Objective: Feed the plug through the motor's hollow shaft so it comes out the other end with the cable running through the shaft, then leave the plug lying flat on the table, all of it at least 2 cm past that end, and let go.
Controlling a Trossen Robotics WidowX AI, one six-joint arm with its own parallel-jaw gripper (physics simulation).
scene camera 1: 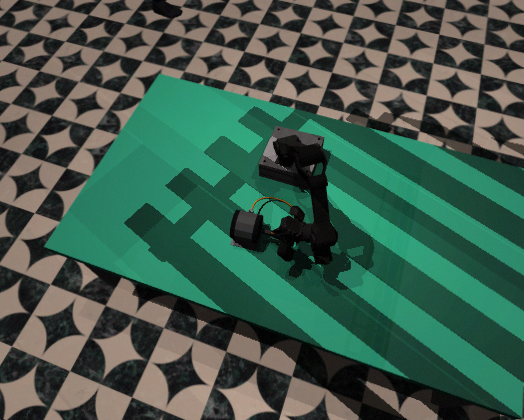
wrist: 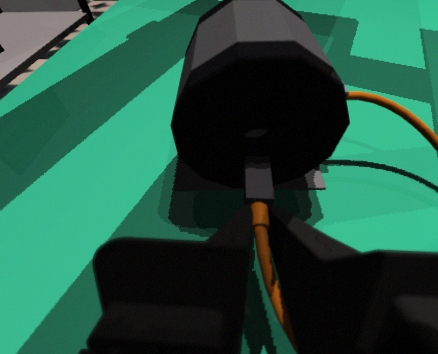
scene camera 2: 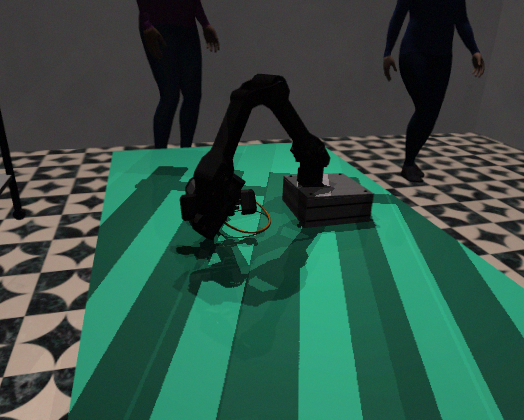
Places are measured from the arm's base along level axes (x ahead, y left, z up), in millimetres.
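Pixels of known places: gripper, between the fingertips: (scene camera 1: 271, 233) (wrist: 258, 213); arm's base, origin of its link: (scene camera 1: 286, 158) (scene camera 2: 310, 183).
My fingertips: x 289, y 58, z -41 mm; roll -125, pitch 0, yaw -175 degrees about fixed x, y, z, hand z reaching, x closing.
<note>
For each thing: its top centre in the pictures, then the offset to it from my fingertips. "spot": a spot on its surface instead. Level surfaces: height alone.
- dark grey faceted motor, centre of its top: (wrist: 264, 17) (scene camera 1: 246, 219) 90 mm right, 8 mm ahead, 58 mm up
- small grey plug, centre of its top: (wrist: 258, 174) 18 mm right, 2 mm ahead, 9 mm up
- green table, height of its surface: 44 mm down
- flat plate, a spot on its surface: (wrist: 318, 180) spot: 58 mm right, 50 mm back, 42 mm down
The dark grey faceted motor (scene camera 1: 247, 226) (wrist: 257, 100) lies on its side on the green table. A paler ellipse, the shaft opening, shows low on its black near face in the wrist view. My gripper (scene camera 1: 270, 231) (wrist: 258, 213) is shut on the rear of the small grey plug (wrist: 259, 181), close in front of that face. The plug's front end is just below the paler ellipse; whether it is inside the shaft I cannot tell. The orange cable (scene camera 1: 270, 198) (scene camera 2: 270, 220) (wrist: 264, 245) runs back between the fingers; an orange length also loops beside the motor. The arm hides the motor's far end in scene camera 2.
The arm's grey base box (scene camera 1: 270, 167) (scene camera 2: 336, 209) stands on the green table (scene camera 1: 125, 107) (scene camera 2: 270, 375), to one side of the motor. A flat plate (wrist: 318, 180) shows under the motor. Striped shadows cross the table. Two people stand beyond the table in scene camera 2.
</note>
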